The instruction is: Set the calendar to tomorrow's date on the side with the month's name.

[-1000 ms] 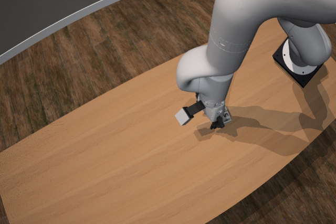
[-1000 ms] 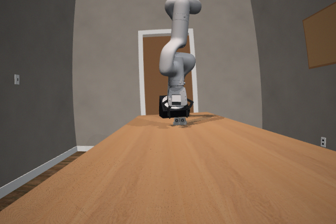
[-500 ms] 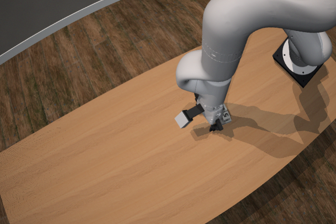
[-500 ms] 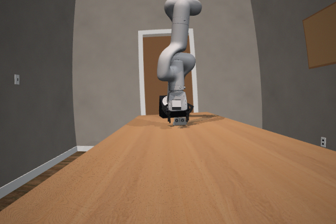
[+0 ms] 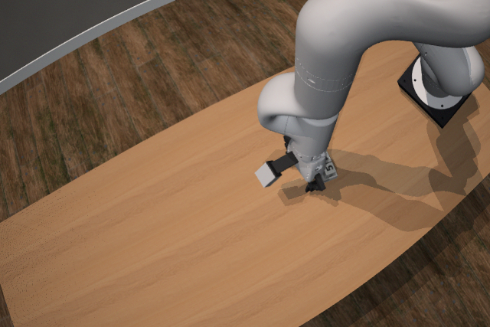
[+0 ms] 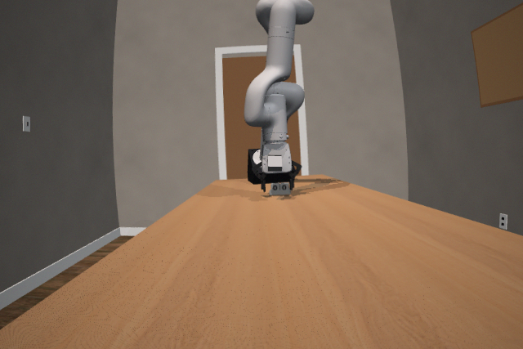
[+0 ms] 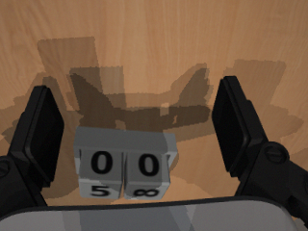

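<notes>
Right now my hand is 8 cm past the white digit cube, 1 cm to the right of it and 1 cm above it. Round my hand: calendar tray: 7 cm behind, 3 cm to the left, 2 cm below.
</notes>
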